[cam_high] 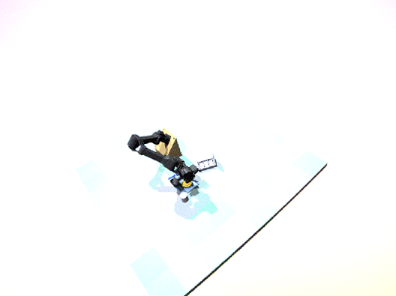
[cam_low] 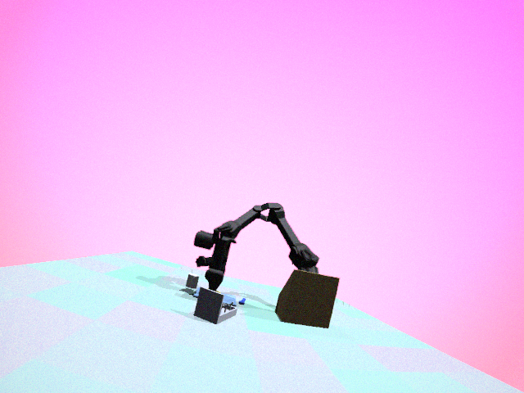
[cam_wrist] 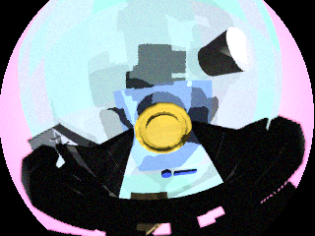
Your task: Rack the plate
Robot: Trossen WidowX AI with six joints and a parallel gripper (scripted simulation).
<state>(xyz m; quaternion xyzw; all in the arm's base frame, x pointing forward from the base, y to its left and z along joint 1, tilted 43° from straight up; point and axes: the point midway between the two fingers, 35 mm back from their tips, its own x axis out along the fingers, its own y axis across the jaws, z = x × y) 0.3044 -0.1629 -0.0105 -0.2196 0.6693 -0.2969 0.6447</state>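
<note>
Now: the yellow plate 1 cm above my gripper tip. From my gripper tip the other things lie so: grey dish rack 2 cm behind, 19 cm to the left, 1 cm above; white cup 8 cm ahead, 9 cm to the right, 2 cm above; blue spoon 12 cm behind, 1 cm to the right, 1 cm below.
</note>
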